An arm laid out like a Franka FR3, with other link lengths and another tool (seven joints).
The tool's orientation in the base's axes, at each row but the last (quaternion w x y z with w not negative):
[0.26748, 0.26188, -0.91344, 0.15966]
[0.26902, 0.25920, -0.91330, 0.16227]
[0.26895, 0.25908, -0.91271, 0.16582]
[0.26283, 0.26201, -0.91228, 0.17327]
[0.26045, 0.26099, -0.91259, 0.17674]
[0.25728, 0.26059, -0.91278, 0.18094]
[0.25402, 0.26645, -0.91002, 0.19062]
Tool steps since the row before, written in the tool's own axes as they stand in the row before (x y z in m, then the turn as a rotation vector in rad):
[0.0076, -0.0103, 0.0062, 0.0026, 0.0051, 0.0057]
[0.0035, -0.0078, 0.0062, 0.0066, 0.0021, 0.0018]
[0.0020, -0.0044, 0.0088, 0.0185, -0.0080, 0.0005]
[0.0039, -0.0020, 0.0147, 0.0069, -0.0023, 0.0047]
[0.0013, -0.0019, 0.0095, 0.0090, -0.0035, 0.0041]
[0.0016, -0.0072, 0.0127, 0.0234, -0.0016, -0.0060]
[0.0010, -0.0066, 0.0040, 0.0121, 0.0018, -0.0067]
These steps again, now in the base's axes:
[-0.0022, -0.0140, 0.0009, -0.0071, 0.0007, -0.0039]
[-0.0007, -0.0104, -0.0017, -0.0067, -0.0016, 0.0020]
[-0.0025, -0.0082, -0.0052, -0.0090, -0.0138, 0.0116]
[-0.0074, -0.0098, -0.0092, -0.0055, -0.0066, 0.0006]
[-0.0035, -0.0064, -0.0065, -0.0061, -0.0081, 0.0025]
[-0.0018, -0.0123, -0.0079, -0.0140, -0.0074, 0.0183]
[0.0017, -0.0075, -0.0012, -0.0075, -0.0001, 0.0118]

